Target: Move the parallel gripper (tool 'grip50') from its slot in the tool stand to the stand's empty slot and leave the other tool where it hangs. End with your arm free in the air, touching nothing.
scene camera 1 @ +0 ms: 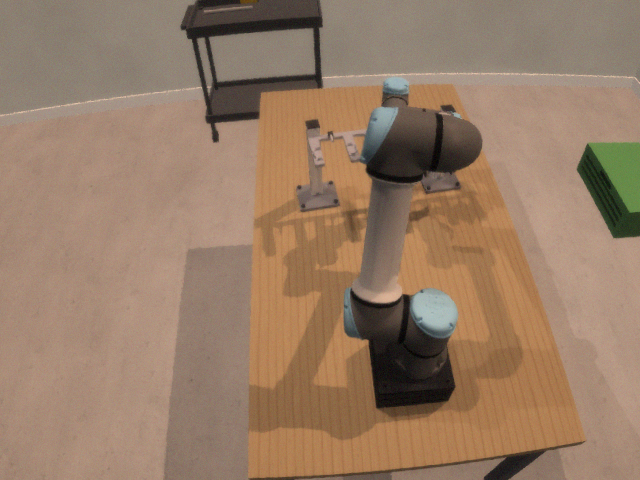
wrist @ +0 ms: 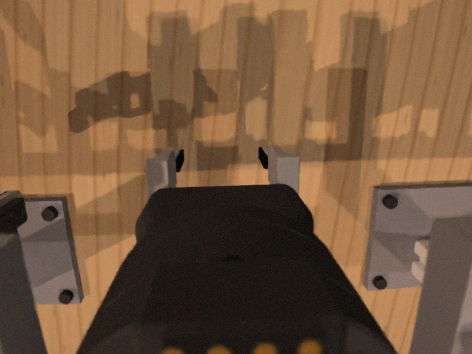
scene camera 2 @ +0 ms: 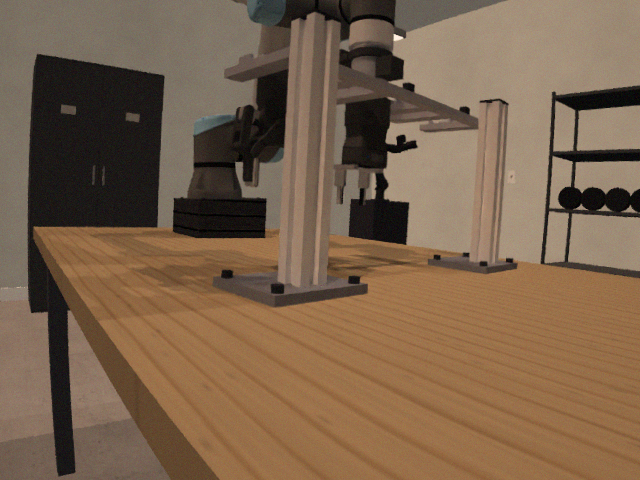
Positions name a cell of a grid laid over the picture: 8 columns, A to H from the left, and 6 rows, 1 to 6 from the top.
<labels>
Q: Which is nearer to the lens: the parallel gripper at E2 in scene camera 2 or the adaptive gripper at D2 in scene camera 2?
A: The adaptive gripper.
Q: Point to a tool stand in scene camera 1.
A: D3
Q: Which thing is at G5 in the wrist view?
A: A tool stand.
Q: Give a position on a parallel gripper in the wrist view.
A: D5
</labels>
